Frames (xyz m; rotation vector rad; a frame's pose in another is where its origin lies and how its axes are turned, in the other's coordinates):
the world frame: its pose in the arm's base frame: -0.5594 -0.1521 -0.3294 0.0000 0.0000 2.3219
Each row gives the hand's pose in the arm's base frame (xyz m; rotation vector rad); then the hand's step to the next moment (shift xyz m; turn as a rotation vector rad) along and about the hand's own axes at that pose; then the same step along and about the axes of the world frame.
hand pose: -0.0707 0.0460 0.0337 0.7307 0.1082 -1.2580
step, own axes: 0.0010 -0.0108 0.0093 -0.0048 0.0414 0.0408
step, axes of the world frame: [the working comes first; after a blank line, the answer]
step, axes of the arm's base frame: -0.0122 -0.0072 0.0020 0.0226 -0.0138 0.0520

0.0030 0.0138 0.0020 -0.0255 -0.0071 0.0520
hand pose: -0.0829 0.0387 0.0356 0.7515 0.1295 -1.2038
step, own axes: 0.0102 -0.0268 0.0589 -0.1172 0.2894 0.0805
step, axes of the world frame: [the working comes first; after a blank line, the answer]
step, axes of the arm's base frame: -0.0367 -0.0468 0.0275 0.1854 0.0900 0.2480

-0.0091 0.0588 0.0275 -0.0608 -0.1969 0.2480
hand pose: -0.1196 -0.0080 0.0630 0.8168 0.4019 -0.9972
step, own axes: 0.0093 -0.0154 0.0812 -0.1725 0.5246 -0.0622
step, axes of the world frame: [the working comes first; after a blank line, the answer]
step, axes of the arm's base frame: -0.0133 -0.0717 0.0400 0.3684 0.2985 0.2898

-0.0433 0.0587 0.0400 -0.0332 -0.4730 0.2898
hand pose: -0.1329 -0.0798 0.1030 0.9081 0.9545 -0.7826
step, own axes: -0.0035 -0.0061 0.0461 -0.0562 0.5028 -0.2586
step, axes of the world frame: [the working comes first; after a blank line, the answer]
step, axes of the arm's base frame: 0.0087 -0.0434 0.0148 0.3282 0.4479 0.1205

-0.0376 0.0232 0.0148 0.1034 -0.5456 0.1205
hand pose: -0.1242 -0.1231 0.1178 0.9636 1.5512 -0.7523
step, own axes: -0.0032 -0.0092 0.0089 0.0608 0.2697 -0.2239
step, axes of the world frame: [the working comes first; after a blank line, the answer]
step, axes of the arm's base frame: -0.0038 -0.0126 0.0011 0.1310 0.3307 -0.0083

-0.0066 0.0114 0.0011 0.1523 -0.3214 -0.0083
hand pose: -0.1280 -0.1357 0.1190 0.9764 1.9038 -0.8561
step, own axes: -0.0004 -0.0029 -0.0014 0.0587 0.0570 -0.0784
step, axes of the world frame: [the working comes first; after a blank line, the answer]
step, axes of the arm's base frame: -0.0028 -0.0003 0.0015 -0.0002 0.1097 -0.0283

0.0017 0.0023 0.0015 0.0803 -0.0748 -0.0283
